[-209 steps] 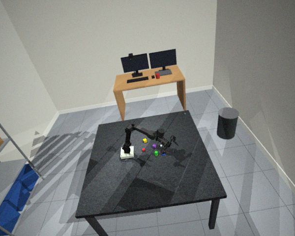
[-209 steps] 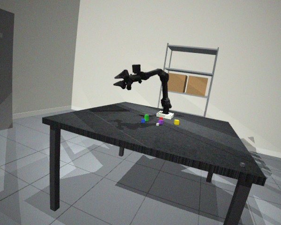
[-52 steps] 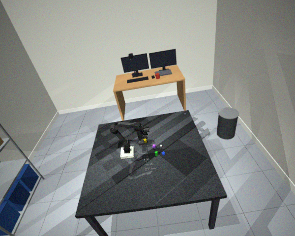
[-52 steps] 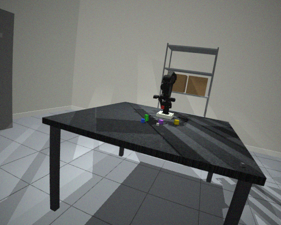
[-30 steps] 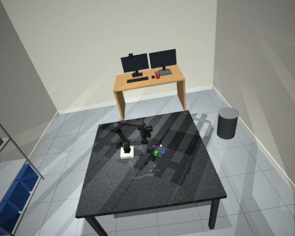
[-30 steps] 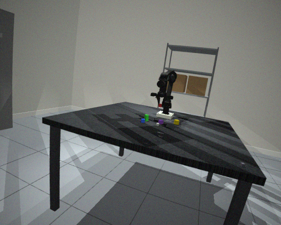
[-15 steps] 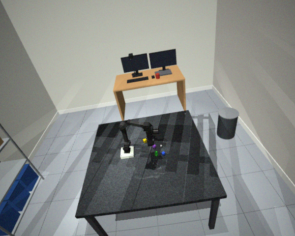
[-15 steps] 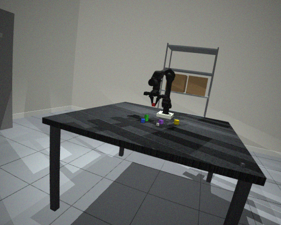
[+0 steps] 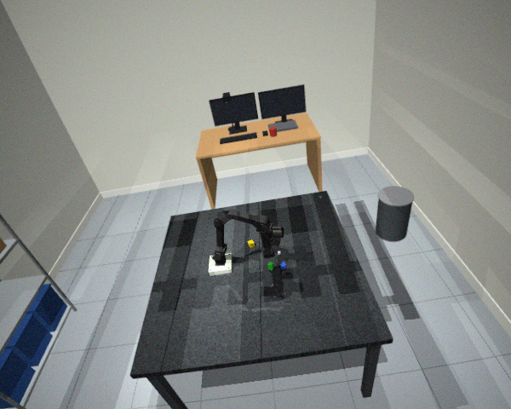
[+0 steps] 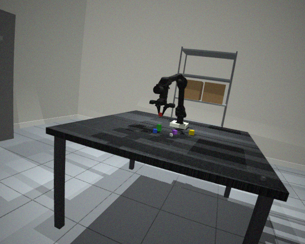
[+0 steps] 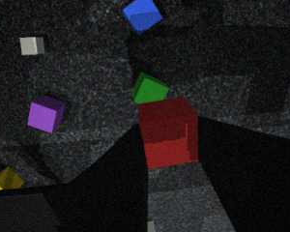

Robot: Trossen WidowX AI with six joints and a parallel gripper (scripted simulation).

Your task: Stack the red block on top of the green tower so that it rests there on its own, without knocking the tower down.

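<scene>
Right now the blue block is 70 mm ahead of my gripper tip and 110 mm below it. From my gripper tip the other things lie so: red block 10 mm above; purple block 30 mm behind, 120 mm to the left, 110 mm below; small white block 50 mm ahead, 120 mm to the left, 110 mm below.
</scene>
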